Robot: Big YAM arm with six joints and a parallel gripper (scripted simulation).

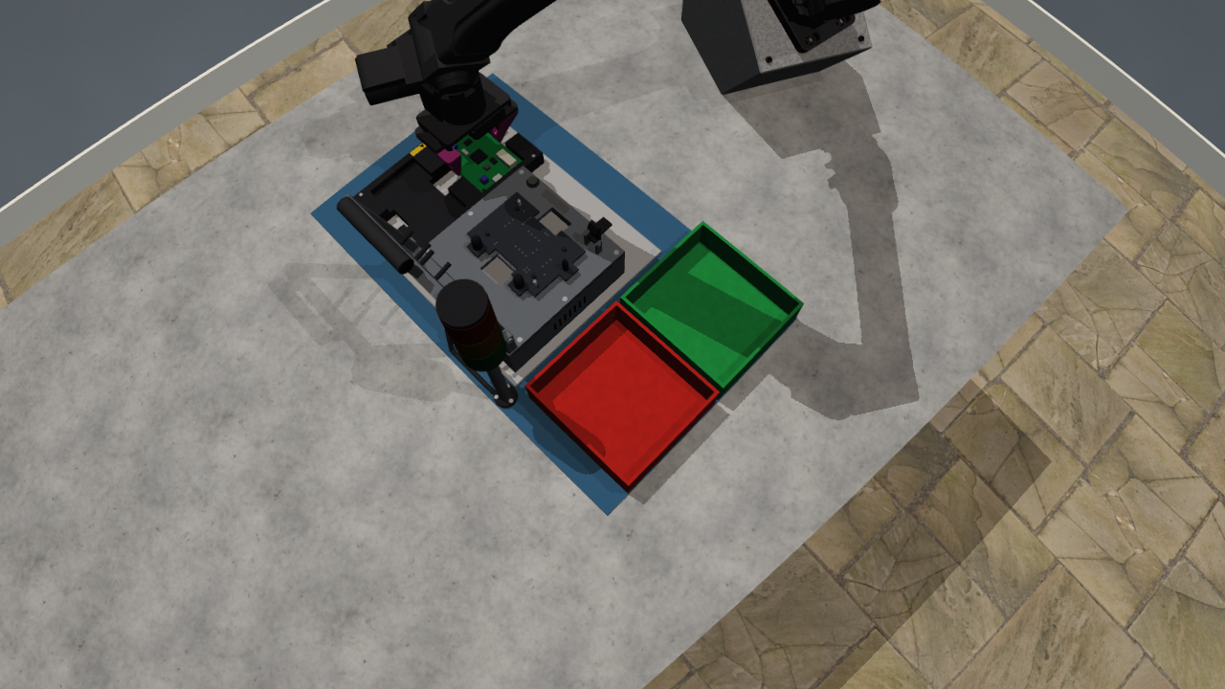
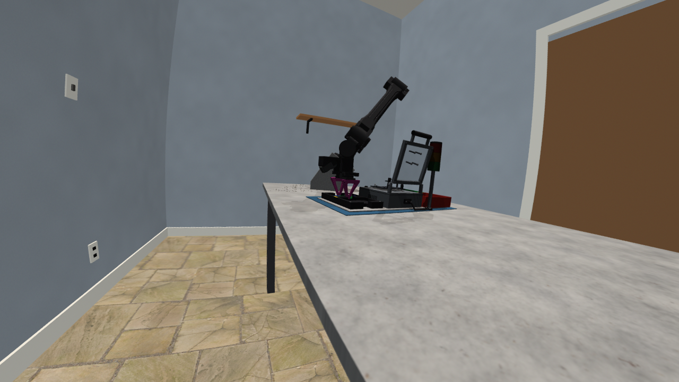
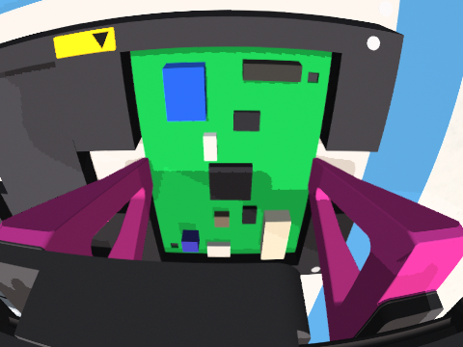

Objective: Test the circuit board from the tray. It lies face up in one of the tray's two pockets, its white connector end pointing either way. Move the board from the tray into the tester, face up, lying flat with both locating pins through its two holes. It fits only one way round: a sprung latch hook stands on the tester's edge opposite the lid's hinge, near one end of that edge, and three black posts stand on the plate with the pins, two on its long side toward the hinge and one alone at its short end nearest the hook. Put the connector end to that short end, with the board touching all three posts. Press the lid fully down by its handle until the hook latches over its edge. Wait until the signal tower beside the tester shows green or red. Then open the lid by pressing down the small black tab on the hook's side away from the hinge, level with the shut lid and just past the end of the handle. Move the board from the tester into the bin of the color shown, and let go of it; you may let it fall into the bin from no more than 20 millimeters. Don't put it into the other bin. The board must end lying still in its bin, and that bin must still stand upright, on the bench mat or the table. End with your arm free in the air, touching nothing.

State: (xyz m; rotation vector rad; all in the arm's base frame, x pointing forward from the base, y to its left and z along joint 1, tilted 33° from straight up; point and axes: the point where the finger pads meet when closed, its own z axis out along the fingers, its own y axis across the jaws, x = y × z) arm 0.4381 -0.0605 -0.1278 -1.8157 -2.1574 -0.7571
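The tester plate lies 190 mm to the left of my hand, 50 mm above it and 30 mm ahead of it. From my hand the other things lie so: clear lid (210 mm to the left, 160 mm above, 140 mm ahead); then green circuit board (right at my hand); then latch hook (220 mm to the left, 60 mm above, 50 mm behind).
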